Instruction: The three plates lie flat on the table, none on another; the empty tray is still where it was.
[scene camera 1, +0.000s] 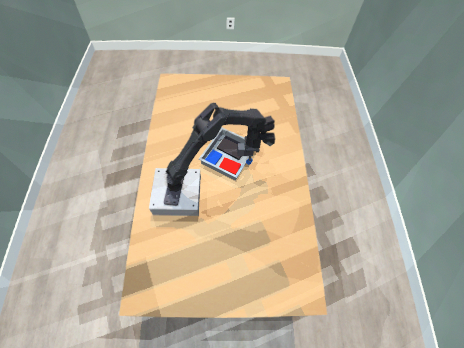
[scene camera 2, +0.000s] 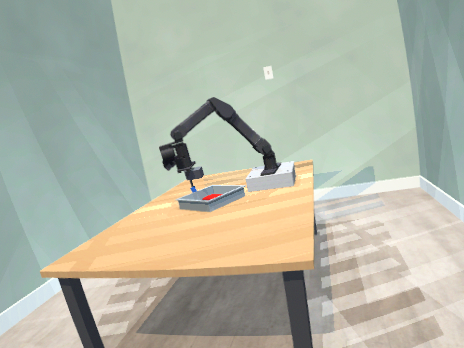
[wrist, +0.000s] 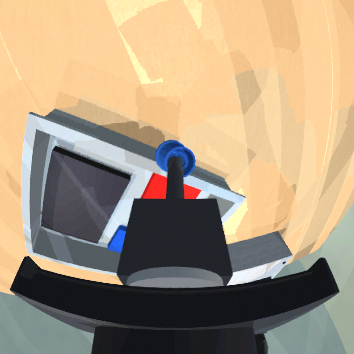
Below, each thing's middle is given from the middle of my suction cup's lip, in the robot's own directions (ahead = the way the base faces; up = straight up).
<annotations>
I see the grey tray (scene camera 2: 194, 201) 110 mm behind my suction cup, 60 mm to the left of it and 30 mm below it. Round my suction cup: dark plate (wrist: 80, 194) 100 mm behind, 110 mm to the left, 50 mm below.
</annotations>
